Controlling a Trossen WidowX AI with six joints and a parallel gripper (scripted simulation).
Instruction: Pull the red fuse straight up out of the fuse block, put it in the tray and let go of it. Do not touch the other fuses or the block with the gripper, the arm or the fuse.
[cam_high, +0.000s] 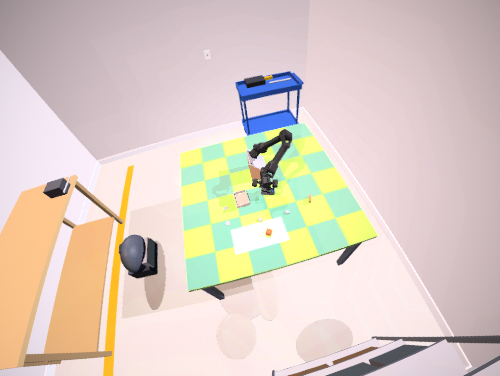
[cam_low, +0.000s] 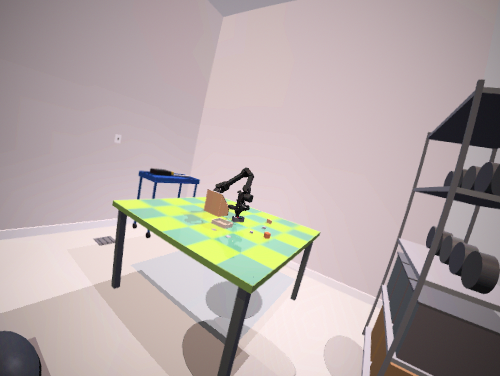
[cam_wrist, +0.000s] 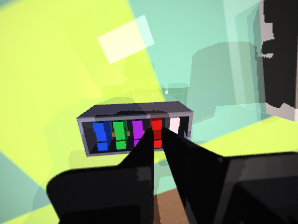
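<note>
Now: gripper tip 200 mm to the left of the tray, 30 mm above it and 20 mm past it.
</note>
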